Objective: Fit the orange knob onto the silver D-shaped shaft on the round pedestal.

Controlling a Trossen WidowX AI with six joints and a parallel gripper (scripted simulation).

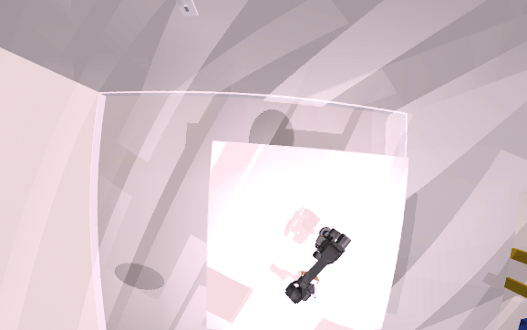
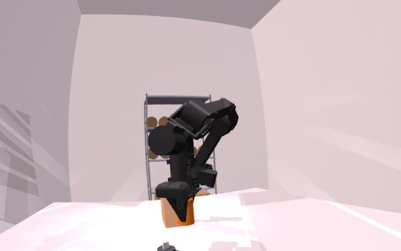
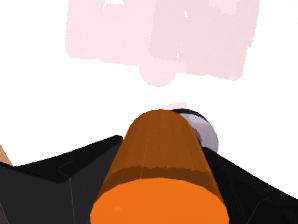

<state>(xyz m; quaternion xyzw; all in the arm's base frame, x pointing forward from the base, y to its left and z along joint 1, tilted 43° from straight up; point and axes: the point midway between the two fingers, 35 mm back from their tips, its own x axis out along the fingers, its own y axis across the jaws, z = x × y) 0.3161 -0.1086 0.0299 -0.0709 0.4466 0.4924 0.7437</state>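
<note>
The silver shaft lies 80 mm below my gripper tip and 60 mm to the right of it. Round my gripper tip: orange knob: 30 mm above.
</note>
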